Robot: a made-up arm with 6 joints. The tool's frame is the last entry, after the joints.
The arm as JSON. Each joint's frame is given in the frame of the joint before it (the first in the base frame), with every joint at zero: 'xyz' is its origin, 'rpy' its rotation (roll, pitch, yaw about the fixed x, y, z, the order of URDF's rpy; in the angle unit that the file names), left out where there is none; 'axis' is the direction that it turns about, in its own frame. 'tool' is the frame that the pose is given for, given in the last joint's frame.
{
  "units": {
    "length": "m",
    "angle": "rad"
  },
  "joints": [
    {
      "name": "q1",
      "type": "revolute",
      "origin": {
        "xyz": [
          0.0,
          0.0,
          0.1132
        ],
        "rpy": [
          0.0,
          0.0,
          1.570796
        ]
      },
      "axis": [
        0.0,
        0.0,
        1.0
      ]
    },
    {
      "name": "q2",
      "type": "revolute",
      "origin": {
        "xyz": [
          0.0,
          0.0,
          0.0
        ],
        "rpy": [
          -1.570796,
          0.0,
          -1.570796
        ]
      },
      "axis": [
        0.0,
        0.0,
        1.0
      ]
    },
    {
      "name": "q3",
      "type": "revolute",
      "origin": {
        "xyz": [
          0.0,
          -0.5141,
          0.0
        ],
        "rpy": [
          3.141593,
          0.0,
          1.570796
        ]
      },
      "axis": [
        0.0,
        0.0,
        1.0
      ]
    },
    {
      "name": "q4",
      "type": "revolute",
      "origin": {
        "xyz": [
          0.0,
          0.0,
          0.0
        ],
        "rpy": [
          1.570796,
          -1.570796,
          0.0
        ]
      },
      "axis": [
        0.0,
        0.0,
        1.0
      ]
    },
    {
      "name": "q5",
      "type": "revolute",
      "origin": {
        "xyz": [
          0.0,
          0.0,
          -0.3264
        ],
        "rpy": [
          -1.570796,
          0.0,
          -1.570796
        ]
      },
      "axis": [
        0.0,
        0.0,
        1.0
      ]
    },
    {
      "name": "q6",
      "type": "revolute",
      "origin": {
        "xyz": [
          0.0,
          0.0,
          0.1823
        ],
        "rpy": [
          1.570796,
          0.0,
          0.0
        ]
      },
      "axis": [
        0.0,
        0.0,
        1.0
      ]
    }
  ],
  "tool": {
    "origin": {
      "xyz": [
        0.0,
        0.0,
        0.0
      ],
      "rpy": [
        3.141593,
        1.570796,
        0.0
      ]
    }
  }
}
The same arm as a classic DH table. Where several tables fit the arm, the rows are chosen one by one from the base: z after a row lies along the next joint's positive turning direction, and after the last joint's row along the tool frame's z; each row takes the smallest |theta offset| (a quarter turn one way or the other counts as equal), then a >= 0, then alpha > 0; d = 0 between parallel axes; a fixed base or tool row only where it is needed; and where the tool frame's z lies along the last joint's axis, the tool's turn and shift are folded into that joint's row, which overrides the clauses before.
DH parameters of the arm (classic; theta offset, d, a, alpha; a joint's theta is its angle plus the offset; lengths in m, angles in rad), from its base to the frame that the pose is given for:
q1: 0 0.1132 0 -1.5708
q2: -1.5708 0 0.5141 3.1416
q3: 0 0 0 -1.5708
q4: 0 -0.3264 0 1.5708
q5: 0 0.1823 0 -1.5708
q6: 1.5708 0 0 1.5708
tool (fixed): -1.5708 0 0 0

